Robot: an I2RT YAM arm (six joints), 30 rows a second.
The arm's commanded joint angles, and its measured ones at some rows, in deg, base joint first. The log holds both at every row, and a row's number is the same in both.
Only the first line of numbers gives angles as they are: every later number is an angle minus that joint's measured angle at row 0.
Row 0, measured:
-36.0 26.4 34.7 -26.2 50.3 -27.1
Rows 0 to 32, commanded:
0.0 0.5 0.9 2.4 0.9 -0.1
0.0 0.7 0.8 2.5 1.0 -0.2
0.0 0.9 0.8 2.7 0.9 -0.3
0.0 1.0 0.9 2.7 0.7 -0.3
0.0 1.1 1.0 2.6 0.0 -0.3
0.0 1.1 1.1 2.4 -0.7 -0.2
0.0 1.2 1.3 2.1 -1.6 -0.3
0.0 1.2 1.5 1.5 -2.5 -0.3
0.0 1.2 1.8 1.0 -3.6 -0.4
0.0 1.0 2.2 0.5 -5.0 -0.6
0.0 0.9 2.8 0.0 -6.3 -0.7
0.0 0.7 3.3 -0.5 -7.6 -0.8
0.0 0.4 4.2 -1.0 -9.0 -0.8
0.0 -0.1 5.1 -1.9 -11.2 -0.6
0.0 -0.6 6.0 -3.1 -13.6 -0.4
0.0 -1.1 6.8 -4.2 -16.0 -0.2
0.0 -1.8 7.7 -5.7 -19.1 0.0
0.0 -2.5 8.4 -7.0 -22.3 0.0
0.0 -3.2 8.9 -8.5 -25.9 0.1
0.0 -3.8 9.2 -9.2 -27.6 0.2
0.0 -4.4 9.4 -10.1 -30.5 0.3
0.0 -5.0 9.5 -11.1 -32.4 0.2
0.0 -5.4 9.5 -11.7 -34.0 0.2
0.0 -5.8 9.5 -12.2 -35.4 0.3
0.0 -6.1 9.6 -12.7 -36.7 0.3
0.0 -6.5 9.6 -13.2 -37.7 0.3
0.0 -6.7 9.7 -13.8 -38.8 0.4
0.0 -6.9 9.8 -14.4 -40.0 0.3
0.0 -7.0 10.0 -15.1 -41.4 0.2
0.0 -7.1 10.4 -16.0 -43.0 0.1
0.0 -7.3 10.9 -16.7 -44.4 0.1
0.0 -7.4 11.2 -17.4 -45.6 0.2
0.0 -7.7 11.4 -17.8 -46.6 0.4
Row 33, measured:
0.0 -6.5 8.5 -14.9 -38.7 -0.5
